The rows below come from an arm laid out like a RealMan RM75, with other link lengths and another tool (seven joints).
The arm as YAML. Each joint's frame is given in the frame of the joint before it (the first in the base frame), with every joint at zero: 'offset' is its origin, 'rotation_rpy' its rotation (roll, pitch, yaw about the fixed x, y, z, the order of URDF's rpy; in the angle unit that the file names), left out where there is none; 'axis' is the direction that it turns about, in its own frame. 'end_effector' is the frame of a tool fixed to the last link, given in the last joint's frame.
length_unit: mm
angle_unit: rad
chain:
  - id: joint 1
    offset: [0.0, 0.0, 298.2]
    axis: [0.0, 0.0, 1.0]
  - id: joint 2
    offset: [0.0, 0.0, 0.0]
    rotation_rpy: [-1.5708, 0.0, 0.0]
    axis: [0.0, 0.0, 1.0]
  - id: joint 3
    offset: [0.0, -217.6, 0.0]
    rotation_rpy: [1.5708, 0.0, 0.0]
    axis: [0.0, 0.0, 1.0]
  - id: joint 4
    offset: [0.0, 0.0, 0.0]
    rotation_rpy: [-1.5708, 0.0, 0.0]
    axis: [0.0, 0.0, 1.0]
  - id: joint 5
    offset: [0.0, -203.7, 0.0]
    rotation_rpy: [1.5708, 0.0, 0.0]
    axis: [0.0, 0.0, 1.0]
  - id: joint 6
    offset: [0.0, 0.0, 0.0]
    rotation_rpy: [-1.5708, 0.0, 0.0]
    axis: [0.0, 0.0, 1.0]
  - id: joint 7
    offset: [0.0, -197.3, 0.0]
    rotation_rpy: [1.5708, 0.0, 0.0]
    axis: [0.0, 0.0, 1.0]
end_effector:
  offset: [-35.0, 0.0, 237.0]
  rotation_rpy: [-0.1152, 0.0, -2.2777]
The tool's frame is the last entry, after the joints.
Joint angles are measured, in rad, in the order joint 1, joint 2, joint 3, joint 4, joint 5, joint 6, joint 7. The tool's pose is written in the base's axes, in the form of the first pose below.
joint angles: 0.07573, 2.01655, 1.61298, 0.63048, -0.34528, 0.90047, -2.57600
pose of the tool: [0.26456 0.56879 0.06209 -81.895 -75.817 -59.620]
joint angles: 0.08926, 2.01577, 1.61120, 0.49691, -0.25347, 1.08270, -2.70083
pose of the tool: [0.25411 0.55108 0.08289 -75.729 -75.933 -60.683]
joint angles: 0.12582, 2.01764, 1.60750, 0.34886, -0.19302, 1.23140, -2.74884
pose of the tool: [0.25104 0.53657 0.09212 -73.294 -74.765 -60.139]
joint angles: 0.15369, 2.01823, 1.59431, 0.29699, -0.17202, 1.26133, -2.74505
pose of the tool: [0.24885 0.53619 0.08797 -73.720 -74.524 -59.000]
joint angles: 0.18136, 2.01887, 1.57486, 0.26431, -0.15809, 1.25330, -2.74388
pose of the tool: [0.25041 0.53982 0.07622 -75.035 -75.164 -58.505]
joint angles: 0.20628, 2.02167, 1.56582, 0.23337, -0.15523, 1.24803, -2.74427
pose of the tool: [0.25141 0.54238 0.06499 -76.130 -75.899 -58.126]
